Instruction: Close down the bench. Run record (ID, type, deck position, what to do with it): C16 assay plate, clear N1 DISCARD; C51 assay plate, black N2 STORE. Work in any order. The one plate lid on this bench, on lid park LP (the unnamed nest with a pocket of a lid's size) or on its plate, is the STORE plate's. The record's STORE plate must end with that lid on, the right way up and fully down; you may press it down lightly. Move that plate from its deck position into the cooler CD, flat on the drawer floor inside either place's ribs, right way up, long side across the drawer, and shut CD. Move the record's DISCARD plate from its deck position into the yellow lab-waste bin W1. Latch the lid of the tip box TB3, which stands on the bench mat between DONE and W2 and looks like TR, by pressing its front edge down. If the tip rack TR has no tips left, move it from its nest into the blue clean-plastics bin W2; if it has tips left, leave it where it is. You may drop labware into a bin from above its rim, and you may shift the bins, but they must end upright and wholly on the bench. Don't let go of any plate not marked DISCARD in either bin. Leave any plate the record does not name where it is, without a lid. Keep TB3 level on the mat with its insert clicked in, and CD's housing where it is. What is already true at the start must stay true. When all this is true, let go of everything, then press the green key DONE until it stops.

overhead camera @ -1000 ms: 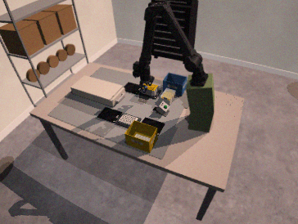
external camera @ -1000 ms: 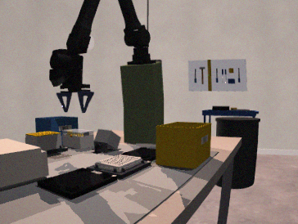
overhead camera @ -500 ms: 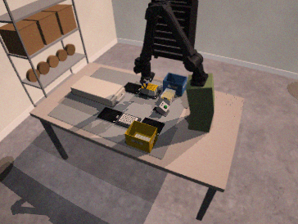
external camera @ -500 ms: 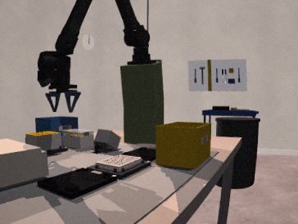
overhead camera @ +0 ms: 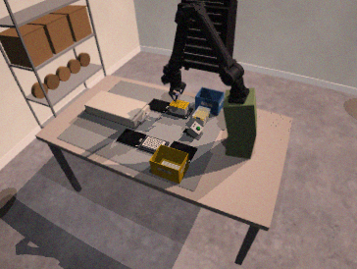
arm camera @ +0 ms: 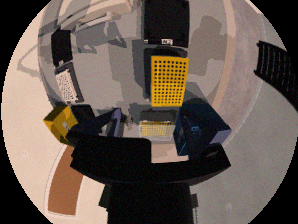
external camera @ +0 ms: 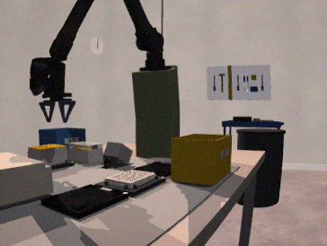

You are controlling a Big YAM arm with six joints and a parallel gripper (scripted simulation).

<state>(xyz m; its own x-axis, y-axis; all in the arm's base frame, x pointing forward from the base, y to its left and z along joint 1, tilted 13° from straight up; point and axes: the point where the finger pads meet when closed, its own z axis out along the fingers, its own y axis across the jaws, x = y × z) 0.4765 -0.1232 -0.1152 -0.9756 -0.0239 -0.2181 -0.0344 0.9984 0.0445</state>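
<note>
The yellow-topped tip rack TR lies 10 mm ahead of my hand, 50 mm to the right of it and 110 mm below it. The rest, counted from my hand: tip box TB3: 160 mm behind, 30 mm to the right, 120 mm below; DONE key block: 190 mm behind, 130 mm to the left, 110 mm below; black nest N2: 190 mm ahead, 40 mm to the right, 160 mm below.
</note>
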